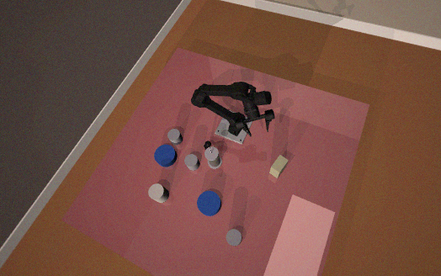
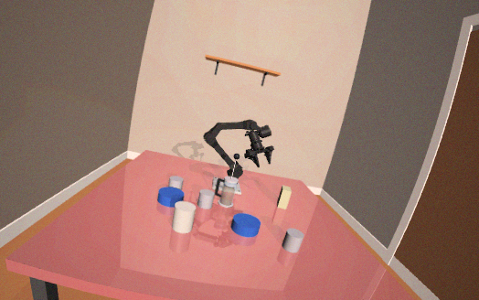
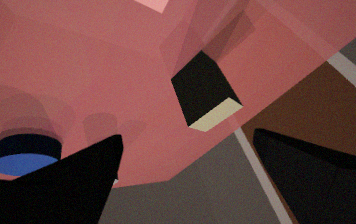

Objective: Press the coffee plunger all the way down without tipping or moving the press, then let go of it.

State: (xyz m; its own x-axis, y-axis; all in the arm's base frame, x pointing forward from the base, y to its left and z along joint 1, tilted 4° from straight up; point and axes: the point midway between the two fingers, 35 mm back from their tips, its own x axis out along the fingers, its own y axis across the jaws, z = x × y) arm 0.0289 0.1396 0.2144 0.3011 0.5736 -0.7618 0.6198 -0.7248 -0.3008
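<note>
My gripper tip is now 190 mm short of the coffee press, 180 mm to the left of it and 70 mm above it. Also, from my gripper tip: beige block 150 mm to the left, 140 mm below, 50 mm ahead; then pale cylinder 500 mm ahead, 310 mm to the right, 150 mm below.
</note>
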